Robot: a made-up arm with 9 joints. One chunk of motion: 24 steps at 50 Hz.
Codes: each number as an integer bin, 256 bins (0 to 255) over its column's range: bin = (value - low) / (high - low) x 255, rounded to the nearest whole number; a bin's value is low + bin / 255 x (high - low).
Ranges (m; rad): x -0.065..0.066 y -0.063..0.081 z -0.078..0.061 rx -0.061..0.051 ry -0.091..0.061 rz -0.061..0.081
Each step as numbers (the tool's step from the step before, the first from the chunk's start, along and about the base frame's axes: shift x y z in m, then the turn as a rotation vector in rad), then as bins.
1 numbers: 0.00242 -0.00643 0.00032 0.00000 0.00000 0.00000
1 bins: 131 100 144 139 153 110
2 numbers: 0.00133 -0.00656 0.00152 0.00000 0.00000 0.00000
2 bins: 129 100 146 139 153 110
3 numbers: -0.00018 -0.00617 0.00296 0.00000 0.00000 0.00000
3 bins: 126 101 149 139 153 110
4 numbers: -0.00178 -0.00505 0.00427 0.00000 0.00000 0.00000
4 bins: 123 103 151 139 153 110
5 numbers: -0.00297 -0.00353 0.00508 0.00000 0.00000 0.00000
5 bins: 121 105 152 139 153 110
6 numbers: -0.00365 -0.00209 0.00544 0.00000 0.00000 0.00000
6 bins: 119 108 153 139 153 110
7 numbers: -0.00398 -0.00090 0.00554 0.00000 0.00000 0.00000
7 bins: 119 110 153 139 153 110
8 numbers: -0.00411 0.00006 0.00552 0.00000 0.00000 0.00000
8 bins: 119 112 153 139 153 110
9 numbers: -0.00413 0.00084 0.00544 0.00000 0.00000 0.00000
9 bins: 118 113 153 139 153 110
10 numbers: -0.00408 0.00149 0.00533 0.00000 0.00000 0.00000
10 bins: 119 114 153 139 153 110
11 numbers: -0.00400 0.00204 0.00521 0.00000 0.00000 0.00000
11 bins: 119 115 153 139 153 110
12 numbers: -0.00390 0.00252 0.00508 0.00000 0.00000 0.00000
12 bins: 119 116 152 139 153 110
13 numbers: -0.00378 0.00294 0.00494 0.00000 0.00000 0.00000
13 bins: 119 117 152 139 153 110
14 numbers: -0.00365 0.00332 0.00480 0.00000 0.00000 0.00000
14 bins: 119 117 152 139 153 110
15 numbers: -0.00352 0.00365 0.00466 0.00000 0.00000 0.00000
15 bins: 120 118 152 139 153 110
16 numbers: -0.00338 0.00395 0.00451 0.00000 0.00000 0.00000
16 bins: 120 119 151 139 153 110
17 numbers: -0.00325 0.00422 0.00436 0.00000 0.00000 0.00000
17 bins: 120 119 151 139 153 110
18 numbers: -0.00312 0.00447 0.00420 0.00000 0.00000 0.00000
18 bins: 120 119 151 139 153 110
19 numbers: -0.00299 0.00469 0.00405 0.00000 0.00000 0.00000
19 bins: 121 120 151 139 153 110
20 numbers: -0.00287 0.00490 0.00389 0.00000 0.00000 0.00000
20 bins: 121 120 150 139 153 110
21 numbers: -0.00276 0.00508 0.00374 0.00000 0.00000 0.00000
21 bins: 121 121 150 139 153 110
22 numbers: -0.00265 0.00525 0.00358 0.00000 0.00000 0.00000
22 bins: 121 121 150 139 153 110
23 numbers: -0.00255 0.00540 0.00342 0.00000 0.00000 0.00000
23 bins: 122 121 149 139 153 110
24 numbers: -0.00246 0.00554 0.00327 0.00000 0.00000 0.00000
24 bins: 122 121 149 139 153 110
